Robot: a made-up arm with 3 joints. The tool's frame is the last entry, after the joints.
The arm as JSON. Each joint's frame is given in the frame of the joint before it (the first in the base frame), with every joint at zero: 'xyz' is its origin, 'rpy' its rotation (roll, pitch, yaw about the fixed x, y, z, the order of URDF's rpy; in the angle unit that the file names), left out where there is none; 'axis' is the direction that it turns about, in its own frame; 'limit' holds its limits. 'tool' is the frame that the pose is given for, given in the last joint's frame.
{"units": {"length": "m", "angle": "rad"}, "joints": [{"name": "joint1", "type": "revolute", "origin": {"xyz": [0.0, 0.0, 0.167]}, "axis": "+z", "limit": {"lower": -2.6, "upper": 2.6}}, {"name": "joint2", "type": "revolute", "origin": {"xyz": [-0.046, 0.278, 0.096]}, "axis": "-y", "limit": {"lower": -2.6, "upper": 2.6}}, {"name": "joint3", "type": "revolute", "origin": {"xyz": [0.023, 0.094, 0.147]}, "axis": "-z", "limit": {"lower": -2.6, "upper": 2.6}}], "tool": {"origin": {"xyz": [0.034, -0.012, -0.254]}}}
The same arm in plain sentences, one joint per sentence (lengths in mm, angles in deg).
The arm has three revolute joints in a row. What follows holds with every joint at zero, and every direction is one of the base frame's.
Joint 1 lies 167.0 mm along +z from the base frame's origin and turns about +z, from -148.97 to 148.97 deg.
Joint 2 lies 46.0 mm along -x and 278.0 mm along +y and 96.0 mm along +z from joint 1 and turns about -y, from -148.97 to 148.97 deg.
Joint 3 lies 23.0 mm along +x and 94.0 mm along +y and 147.0 mm along +z from joint 2 and turns about -z, from -148.97 to 148.97 deg.
The tool frame, which is the frame that the pose is given for, lies 34.0 mm along +x and 12.0 mm along -y and 254.0 mm along -z from joint 3; its axes are parallel to the base frame's.

